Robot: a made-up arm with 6 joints.
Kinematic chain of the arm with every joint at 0, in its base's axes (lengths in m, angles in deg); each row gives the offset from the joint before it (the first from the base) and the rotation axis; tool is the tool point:
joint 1: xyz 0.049 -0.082 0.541 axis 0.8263 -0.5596 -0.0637
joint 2: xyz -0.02 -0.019 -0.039 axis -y
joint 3: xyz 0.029 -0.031 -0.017 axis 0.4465 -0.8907 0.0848
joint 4: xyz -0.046 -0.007 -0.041 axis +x
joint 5: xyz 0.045 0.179 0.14 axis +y
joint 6: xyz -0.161 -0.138 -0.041 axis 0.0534 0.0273 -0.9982
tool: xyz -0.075 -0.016 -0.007
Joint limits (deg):
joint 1: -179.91..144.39
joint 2: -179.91..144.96
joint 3: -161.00..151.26
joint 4: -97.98..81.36
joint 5: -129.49..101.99
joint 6: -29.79..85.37
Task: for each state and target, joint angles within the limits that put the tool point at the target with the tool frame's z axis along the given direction. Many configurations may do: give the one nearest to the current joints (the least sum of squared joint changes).
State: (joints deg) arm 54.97 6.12 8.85 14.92 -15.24 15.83
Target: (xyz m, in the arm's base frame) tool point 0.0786 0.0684 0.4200 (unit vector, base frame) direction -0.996 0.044 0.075
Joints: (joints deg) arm 64.45 31.38 -29.40 -11.50 -49.99 42.75
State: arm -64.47 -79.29 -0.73 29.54 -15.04 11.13
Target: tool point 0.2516 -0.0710 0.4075 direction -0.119 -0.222 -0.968
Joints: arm -15.96 -110.74 -50.65 12.85 22.86 6.98
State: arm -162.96 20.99 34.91 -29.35 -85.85 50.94
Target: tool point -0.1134 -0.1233 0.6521 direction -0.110 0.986 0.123
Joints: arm -123.74 -12.13 30.26 -13.49 -36.10 66.38
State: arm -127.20 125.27 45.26 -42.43 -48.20 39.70
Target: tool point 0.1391 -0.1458 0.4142 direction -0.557 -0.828 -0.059
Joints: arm -125.52 124.88 37.30 -62.09 -36.72 61.10
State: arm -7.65 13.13 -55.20 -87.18 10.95 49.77
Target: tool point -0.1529 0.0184 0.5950 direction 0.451 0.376 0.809
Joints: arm 18.19 6.14 -24.94 -30.62 19.63 25.06
